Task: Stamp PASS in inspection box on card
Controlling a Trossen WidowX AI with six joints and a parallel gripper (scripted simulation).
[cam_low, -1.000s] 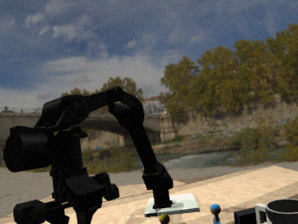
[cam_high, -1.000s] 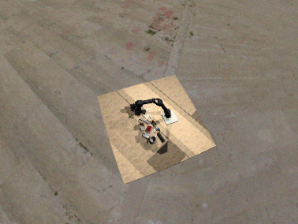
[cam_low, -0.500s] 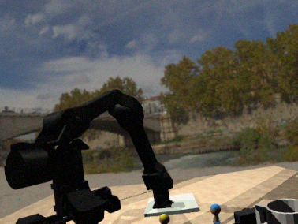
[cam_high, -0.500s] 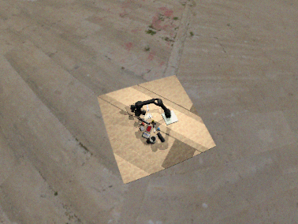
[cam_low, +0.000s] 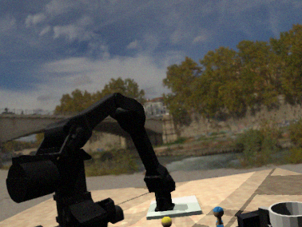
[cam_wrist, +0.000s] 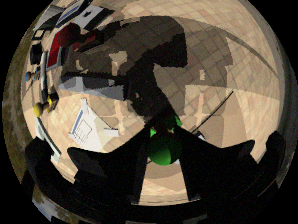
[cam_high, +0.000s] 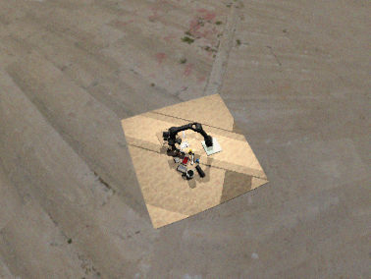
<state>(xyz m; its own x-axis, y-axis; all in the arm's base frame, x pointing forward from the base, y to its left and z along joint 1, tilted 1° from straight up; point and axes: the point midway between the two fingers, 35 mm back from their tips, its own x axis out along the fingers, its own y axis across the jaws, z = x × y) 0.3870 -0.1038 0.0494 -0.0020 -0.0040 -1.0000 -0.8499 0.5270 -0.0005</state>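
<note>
The green-topped stamp is right at my gripper tip. From my gripper tip the other things lie so: red-topped stamp: 20 mm behind, 150 mm to the left, 10 mm below; grey flat bar: 60 mm behind, 100 mm to the left, 20 mm below; pale sheet: 120 mm behind, 40 mm to the left, 30 mm below.
</note>
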